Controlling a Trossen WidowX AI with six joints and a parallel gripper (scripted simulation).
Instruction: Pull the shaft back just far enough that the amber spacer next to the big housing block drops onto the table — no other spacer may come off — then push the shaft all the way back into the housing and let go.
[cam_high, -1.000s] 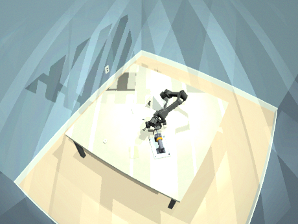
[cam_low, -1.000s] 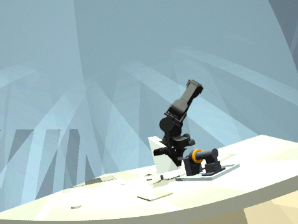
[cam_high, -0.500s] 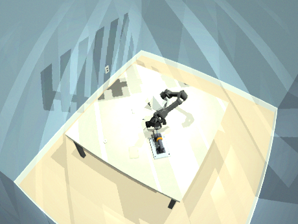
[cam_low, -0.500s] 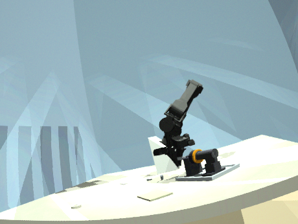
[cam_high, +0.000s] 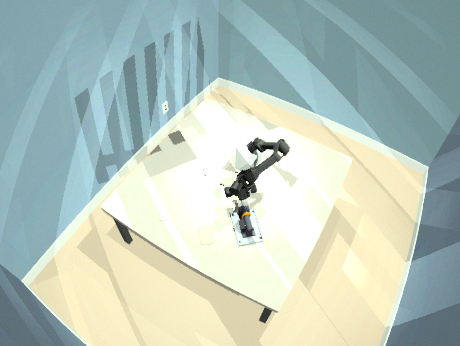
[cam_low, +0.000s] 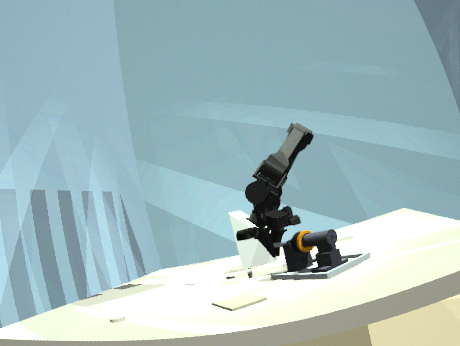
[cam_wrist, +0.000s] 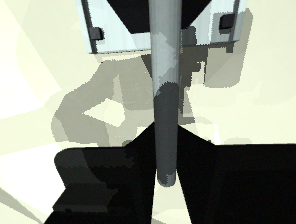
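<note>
Now: the grey shaft 50 mm ahead of my gripper tip, 50 mm to the left of it and 30 mm above it. Also, from my gripper tip: flat pale patch 310 mm ahead, 30 mm to the right, 40 mm below; then amber spacer 110 mm ahead, 110 mm to the left, 30 mm above.
</note>
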